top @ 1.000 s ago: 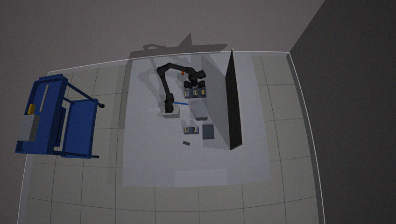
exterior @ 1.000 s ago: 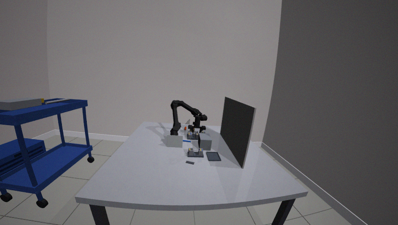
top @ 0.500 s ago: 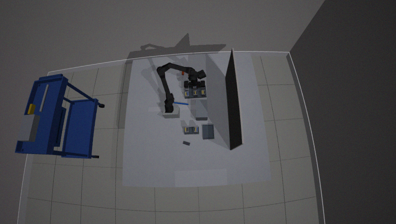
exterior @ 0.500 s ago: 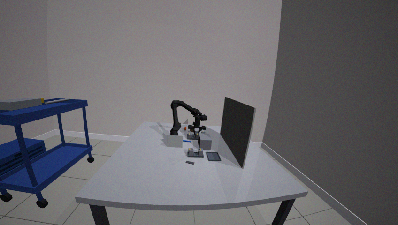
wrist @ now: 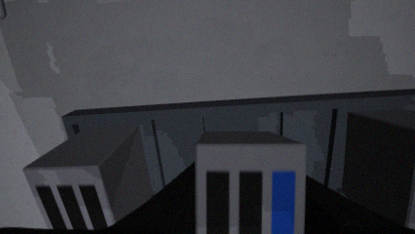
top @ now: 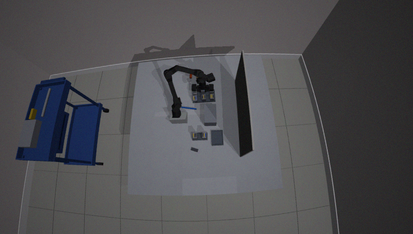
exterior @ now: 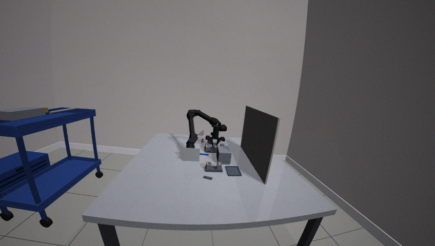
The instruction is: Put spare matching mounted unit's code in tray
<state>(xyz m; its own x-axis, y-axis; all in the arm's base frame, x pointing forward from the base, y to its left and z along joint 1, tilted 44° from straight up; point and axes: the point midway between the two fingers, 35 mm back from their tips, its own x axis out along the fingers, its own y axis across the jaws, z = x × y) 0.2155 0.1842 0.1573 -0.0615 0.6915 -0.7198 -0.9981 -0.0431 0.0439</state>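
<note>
Now: the dark tray 410 mm to the right of my gripper tip, 120 mm ahead of it and 20 mm below it. Round my gripper tip: grey mounted unit: 220 mm to the right, 70 mm ahead, 20 mm above; then small rack: 400 mm to the right, 20 mm below, 20 mm behind; then blue pen: 150 mm to the right, 120 mm behind, 20 mm below.
</note>
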